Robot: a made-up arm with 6 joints.
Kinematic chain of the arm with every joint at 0, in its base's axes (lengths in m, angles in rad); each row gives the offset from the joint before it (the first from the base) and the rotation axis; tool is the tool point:
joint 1: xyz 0 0 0.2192 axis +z
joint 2: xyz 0 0 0 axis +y
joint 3: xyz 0 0 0.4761 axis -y
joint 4: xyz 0 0 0 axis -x
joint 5: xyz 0.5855 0 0 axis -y
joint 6: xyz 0 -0.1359 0 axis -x
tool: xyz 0 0 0
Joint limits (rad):
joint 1: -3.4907..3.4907
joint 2: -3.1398..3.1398
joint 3: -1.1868..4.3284
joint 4: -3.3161..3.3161
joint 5: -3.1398..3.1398
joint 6: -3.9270..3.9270
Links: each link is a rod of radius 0.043 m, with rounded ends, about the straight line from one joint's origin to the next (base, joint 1, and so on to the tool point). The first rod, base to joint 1, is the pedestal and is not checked.
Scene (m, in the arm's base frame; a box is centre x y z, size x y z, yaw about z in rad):
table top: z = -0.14
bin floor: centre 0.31 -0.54 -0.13 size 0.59 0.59 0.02 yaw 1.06
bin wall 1: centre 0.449 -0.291 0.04 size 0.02 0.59 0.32 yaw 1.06
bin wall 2: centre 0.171 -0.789 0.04 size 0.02 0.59 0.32 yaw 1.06
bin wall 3: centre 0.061 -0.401 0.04 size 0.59 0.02 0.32 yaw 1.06
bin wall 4: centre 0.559 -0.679 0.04 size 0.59 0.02 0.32 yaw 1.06
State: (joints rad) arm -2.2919 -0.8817 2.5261 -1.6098 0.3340 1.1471
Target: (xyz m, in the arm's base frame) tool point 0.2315 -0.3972 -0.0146
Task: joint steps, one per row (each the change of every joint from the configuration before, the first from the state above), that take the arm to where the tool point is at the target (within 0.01 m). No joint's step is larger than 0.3 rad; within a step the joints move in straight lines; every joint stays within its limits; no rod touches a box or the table.
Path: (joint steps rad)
1: 0.1187 0.1624 -0.2901 -0.0171 0.0000 0.0000
2: 0.1187 0.1624 -0.2901 -0.0172 0.0000 0.0000
3: 0.1187 0.1625 -0.2901 -0.0171 0.0000 0.0000
4: 0.1187 0.1624 -0.2901 -0.0171 0.0000 0.0000
5: 0.1187 0.1624 -0.2901 -0.0171 0.0000 0.0000
6: 0.1187 0.1624 -0.2901 -0.0172 0.0000 0.0000
7: 0.1187 0.1625 -0.2901 -0.0171 0.0000 0.0000
8: 0.1187 0.1624 -0.2901 -0.0171 0.0000 0.0000
9: 0.1188 0.1624 -0.2901 -0.0171 0.0000 0.0000
10: 0.1187 0.1624 -0.2901 -0.0172 0.0000 0.0000

